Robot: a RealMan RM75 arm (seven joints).
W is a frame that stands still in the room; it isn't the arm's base.
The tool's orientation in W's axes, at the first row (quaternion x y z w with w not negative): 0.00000, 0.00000, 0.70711, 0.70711
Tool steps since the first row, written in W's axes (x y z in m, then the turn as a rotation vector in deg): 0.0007, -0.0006, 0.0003, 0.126, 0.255, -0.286; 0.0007, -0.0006, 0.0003, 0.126, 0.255, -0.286; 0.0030, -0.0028, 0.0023, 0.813, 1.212, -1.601; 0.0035, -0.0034, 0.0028, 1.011, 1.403, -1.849; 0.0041, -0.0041, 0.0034, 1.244, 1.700, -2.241; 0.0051, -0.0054, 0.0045, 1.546, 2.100, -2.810; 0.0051, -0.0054, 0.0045, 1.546, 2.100, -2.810; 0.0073, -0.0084, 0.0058, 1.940, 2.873, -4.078; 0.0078, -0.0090, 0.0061, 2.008, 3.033, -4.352; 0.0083, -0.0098, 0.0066, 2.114, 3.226, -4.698; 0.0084, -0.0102, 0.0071, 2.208, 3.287, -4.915; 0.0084, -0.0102, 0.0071, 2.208, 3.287, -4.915
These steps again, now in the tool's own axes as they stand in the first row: -0.0006, -0.0007, 0.0003, 0.255, -0.126, -0.286; -0.0006, -0.0007, 0.0003, 0.255, -0.126, -0.286; -0.0028, -0.0030, 0.0023, 1.212, -0.813, -1.601; -0.0034, -0.0035, 0.0028, 1.403, -1.011, -1.849; -0.0041, -0.0041, 0.0034, 1.700, -1.244, -2.241; -0.0054, -0.0051, 0.0045, 2.100, -1.546, -2.810; -0.0054, -0.0051, 0.0045, 2.100, -1.546, -2.810; -0.0084, -0.0073, 0.0058, 2.873, -1.940, -4.078; -0.0090, -0.0078, 0.0061, 3.033, -2.008, -4.352; -0.0098, -0.0083, 0.0066, 3.226, -2.114, -4.698; -0.0102, -0.0084, 0.0071, 3.287, -2.208, -4.915; -0.0102, -0.0084, 0.0071, 3.287, -2.208, -4.915
